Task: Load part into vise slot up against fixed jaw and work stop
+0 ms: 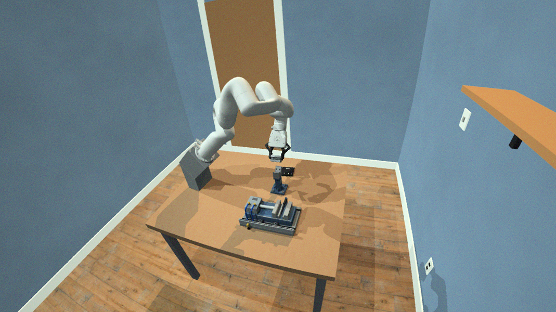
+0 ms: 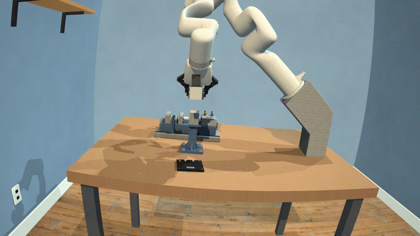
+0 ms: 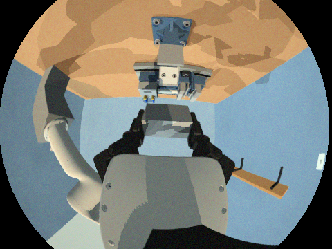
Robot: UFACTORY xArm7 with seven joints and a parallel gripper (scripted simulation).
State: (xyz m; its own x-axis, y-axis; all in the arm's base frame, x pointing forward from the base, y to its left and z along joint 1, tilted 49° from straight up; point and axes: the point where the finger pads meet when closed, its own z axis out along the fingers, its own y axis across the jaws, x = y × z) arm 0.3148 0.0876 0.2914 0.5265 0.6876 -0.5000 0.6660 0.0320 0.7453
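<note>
The grey block lies 10 mm to the right of my hand and 10 mm below it. Also, from my hand: black infeed plate: 240 mm below, 170 mm to the left, 20 mm ahead; white cylinder rod: 240 mm to the right, 170 mm below, 20 mm behind; work stop: 200 mm to the right, 150 mm below, 80 mm ahead.
</note>
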